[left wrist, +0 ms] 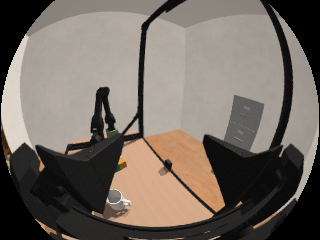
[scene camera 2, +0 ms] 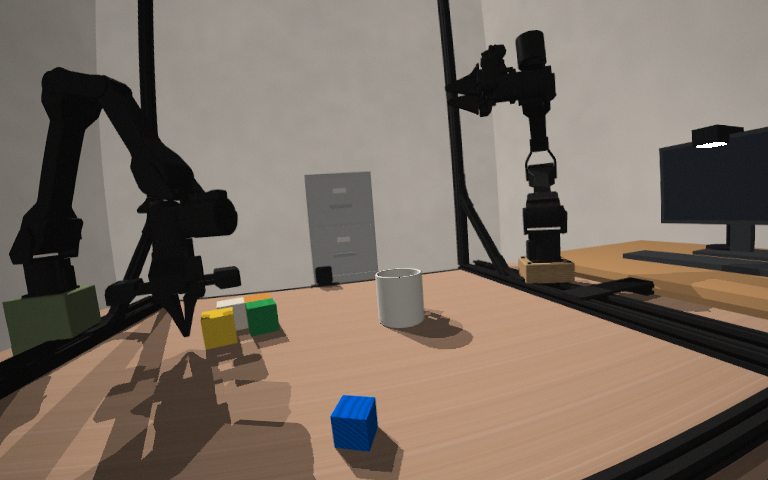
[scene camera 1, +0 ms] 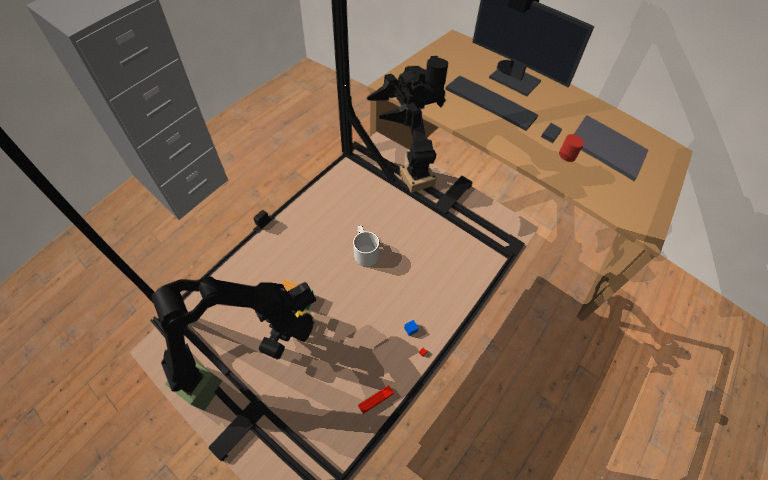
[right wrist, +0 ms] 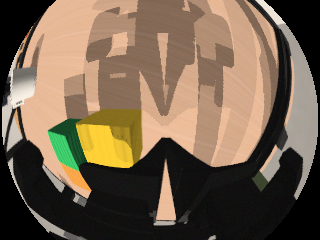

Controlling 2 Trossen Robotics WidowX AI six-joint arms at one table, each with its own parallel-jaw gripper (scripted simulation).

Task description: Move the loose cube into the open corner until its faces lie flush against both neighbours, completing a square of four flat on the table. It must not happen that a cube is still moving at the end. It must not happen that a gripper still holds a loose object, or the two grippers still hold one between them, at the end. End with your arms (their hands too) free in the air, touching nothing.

Labels:
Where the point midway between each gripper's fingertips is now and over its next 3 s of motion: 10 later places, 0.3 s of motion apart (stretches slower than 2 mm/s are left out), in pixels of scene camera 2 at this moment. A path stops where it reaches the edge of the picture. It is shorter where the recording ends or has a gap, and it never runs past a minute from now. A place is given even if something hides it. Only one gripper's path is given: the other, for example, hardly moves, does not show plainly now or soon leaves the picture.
My right gripper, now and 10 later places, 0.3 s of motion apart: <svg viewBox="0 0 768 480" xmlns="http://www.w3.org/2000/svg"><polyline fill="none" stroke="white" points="187,336 190,335 193,335 196,334 199,333 202,332 205,332 196,336 174,338 168,323 169,310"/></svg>

